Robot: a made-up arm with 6 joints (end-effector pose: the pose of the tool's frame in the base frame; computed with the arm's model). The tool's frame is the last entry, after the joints.
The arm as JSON. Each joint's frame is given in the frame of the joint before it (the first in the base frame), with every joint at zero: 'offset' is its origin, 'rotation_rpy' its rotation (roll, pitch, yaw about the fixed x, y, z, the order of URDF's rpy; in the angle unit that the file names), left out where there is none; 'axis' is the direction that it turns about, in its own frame. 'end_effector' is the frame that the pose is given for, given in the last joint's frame.
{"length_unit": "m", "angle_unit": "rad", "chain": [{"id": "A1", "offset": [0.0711, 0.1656, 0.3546], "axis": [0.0, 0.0, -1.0]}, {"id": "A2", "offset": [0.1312, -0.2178, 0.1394], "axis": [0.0, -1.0, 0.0]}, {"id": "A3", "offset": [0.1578, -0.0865, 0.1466], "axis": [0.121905, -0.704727, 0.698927]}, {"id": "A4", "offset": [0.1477, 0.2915, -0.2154], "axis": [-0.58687, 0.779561, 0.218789]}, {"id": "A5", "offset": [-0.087, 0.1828, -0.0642], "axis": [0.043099, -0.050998, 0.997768]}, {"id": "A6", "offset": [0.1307, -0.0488, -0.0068], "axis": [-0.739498, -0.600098, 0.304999]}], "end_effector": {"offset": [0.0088, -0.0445, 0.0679], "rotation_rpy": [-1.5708, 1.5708, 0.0]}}
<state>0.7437 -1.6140 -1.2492 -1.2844 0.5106 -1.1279</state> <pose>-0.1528 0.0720 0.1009 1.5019 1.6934 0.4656</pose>
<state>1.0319 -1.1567 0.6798 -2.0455 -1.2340 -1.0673</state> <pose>0.3654 0.1097 0.2889 1.2108 -1.3133 -0.2555</pose>
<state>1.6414 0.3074 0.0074 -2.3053 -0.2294 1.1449</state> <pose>0.0837 -0.1769 0.5865 -0.2886 0.0610 -2.3753</pose>
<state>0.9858 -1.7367 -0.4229 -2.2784 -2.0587 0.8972</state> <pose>0.1573 0.2689 0.2075 2.2150 1.5297 -1.1934</pose>
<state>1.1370 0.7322 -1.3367 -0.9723 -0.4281 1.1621</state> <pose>0.1788 -0.3555 0.5304 0.4275 1.9891 -1.4003</pose>
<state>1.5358 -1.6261 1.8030 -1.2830 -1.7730 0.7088</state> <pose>0.1411 0.1561 0.5393 1.3972 0.2815 0.1702</pose>
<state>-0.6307 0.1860 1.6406 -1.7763 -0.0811 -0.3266</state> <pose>0.1573 0.2421 0.5823 0.2534 -2.2617 1.7298</pose>
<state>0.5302 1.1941 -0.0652 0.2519 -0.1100 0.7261</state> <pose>0.4100 0.0787 0.7621 -1.6523 1.1786 -0.6891</pose>
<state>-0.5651 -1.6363 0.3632 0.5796 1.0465 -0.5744</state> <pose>-0.0949 0.3752 0.2344 -0.4734 -0.6135 -1.8269</pose>
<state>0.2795 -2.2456 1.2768 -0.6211 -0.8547 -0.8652</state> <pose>0.1064 0.2537 0.4140 1.8645 0.9491 0.8692</pose>
